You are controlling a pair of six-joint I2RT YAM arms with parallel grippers.
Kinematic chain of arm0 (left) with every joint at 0, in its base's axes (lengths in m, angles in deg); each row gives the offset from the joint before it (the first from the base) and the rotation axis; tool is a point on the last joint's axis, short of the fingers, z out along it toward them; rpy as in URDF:
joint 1: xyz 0 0 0.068 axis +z
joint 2: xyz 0.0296 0.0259 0.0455 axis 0.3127 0.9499 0
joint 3: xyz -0.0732 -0.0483 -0.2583 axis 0.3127 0.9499 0
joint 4: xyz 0.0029 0.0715 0.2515 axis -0.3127 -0.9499 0
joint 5: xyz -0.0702 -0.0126 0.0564 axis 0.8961 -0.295 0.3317
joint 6: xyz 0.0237 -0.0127 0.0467 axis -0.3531 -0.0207 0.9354
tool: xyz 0 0 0 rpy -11.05 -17.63 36.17
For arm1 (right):
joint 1: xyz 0 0 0.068 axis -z
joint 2: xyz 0.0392 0.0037 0.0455 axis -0.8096 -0.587 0
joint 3: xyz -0.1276 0.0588 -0.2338 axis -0.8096 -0.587 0
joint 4: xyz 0.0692 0.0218 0.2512 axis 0.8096 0.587 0
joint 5: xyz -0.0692 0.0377 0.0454 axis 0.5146 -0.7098 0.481
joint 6: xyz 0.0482 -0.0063 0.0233 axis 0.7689 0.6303 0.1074
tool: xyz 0 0 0 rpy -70.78 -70.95 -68.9
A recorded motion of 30 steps. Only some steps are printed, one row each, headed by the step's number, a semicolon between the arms.
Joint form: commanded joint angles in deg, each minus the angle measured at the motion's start. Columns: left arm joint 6, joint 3, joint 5, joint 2, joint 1, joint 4; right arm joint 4, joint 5, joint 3, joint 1, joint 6, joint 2.
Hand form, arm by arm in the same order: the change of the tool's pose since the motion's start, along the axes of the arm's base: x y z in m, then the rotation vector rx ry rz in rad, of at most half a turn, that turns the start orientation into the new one. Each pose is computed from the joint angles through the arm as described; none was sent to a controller.
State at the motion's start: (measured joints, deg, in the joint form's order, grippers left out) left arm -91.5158 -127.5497 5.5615 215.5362 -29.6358 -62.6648; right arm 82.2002 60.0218 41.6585 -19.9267 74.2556 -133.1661
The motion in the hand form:
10: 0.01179 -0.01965 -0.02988 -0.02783 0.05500 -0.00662; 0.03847 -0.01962 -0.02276 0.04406 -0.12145 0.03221
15: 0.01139 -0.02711 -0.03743 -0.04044 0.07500 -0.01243; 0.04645 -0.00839 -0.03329 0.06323 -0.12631 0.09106
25: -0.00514 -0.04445 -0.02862 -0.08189 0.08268 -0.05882; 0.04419 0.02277 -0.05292 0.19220 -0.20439 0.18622
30: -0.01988 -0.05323 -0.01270 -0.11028 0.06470 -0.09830; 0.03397 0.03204 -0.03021 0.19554 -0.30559 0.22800
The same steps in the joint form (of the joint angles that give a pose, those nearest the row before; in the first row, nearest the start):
10: -2.59 -7.88 2.31 8.05 -0.31 -0.12; -15.24 -5.58 0.28 -0.44 2.84 -9.91
15: -3.73 -10.12 3.08 10.18 -0.79 -0.13; -17.77 -6.83 -1.20 -3.04 2.82 -11.16
25: -5.05 -12.88 4.54 10.95 -3.07 -0.12; -27.16 -13.88 -9.04 -7.62 8.51 -9.27
30: -4.93 -13.72 5.08 9.82 -4.73 -0.09; -28.30 -17.03 -10.29 -8.11 10.21 -3.00

